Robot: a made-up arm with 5 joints.
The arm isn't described. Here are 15 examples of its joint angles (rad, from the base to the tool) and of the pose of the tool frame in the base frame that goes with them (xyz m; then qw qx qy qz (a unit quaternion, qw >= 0)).
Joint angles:
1: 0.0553 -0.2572 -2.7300 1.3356 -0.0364
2: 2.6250 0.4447 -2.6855 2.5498 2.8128
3: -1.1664 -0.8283 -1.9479 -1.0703 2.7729
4: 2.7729 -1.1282 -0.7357 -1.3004 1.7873
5: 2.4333 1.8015 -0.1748 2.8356 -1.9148
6: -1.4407 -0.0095 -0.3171 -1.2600 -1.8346
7: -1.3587 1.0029 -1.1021 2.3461 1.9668
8: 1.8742 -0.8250 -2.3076 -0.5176 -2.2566
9: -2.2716 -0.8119 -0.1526 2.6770 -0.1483
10: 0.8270 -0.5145 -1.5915 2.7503 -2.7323
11: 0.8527 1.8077 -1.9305 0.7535 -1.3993
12: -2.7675 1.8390 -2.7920 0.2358 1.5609
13: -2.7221 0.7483 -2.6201 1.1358 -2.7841
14: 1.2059 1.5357 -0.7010 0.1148 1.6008
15: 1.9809 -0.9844 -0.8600 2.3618 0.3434
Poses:
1: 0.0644 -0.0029 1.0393 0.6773 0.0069 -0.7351 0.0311
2: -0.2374 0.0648 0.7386 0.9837 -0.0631 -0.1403 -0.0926
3: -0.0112 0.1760 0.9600 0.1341 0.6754 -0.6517 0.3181
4: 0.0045 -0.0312 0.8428 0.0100 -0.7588 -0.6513 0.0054
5: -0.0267 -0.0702 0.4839 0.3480 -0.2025 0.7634 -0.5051
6: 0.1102 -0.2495 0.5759 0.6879 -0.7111 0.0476 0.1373
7: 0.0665 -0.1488 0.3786 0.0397 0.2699 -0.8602 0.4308
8: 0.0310 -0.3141 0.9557 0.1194 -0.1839 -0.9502 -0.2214
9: 0.0332 -0.0087 0.4978 0.3194 0.7067 0.2667 -0.5722
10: 0.0175 0.0952 0.7443 0.1967 -0.2580 -0.1835 -0.9279
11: 0.1386 0.2126 0.0497 0.4091 0.0837 0.2986 0.8582
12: -0.4194 -0.1967 0.2643 0.5236 0.1991 0.2890 0.7763
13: -0.3777 -0.2657 0.6936 0.9326 -0.1363 0.3329 0.0289
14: -0.0091 -0.0364 0.1814 0.8721 -0.4507 0.0762 -0.1745
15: -0.0193 0.0550 0.6342 0.6604 -0.2348 0.1017 0.7060
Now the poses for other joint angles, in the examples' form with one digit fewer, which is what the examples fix.
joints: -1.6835 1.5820 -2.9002 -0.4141 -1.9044
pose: 0.024 -0.517 0.546 0.644 -0.743 0.169 0.071
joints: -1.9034 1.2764 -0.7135 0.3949 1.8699
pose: 0.023 -0.049 0.206 0.276 -0.008 -0.461 0.844
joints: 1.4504 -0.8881 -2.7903 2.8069 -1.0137
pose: -0.048 -0.172 0.849 0.301 0.091 -0.412 0.855
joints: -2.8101 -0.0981 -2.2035 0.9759 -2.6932
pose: -0.207 -0.166 0.924 0.787 -0.234 0.569 -0.046
